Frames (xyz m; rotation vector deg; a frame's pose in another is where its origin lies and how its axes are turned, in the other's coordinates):
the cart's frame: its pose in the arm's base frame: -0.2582 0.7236 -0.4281 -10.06 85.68 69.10
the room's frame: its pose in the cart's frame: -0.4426 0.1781 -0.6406 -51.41 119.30 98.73
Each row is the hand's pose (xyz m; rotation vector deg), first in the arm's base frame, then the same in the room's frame.
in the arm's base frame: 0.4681 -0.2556 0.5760 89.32 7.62 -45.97
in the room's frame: 0.6530 1.0713 -0.4886 25.04 76.44 -21.05
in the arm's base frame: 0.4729 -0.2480 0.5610 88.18 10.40 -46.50
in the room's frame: 0.6409 1.0665 -0.5003 22.59 77.99 -21.35
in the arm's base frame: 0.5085 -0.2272 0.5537 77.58 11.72 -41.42
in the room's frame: 0.6213 1.0911 -0.5279 15.71 78.34 -10.62
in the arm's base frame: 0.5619 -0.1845 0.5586 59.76 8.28 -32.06
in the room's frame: 0.5868 1.1426 -0.5572 7.26 73.77 9.07
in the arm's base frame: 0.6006 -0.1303 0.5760 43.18 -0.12 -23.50
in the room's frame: 0.5449 1.1966 -0.5653 2.34 63.81 27.65
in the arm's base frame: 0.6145 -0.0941 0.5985 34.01 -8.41 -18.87
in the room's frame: 0.5199 1.2323 -0.5549 1.85 54.58 37.88
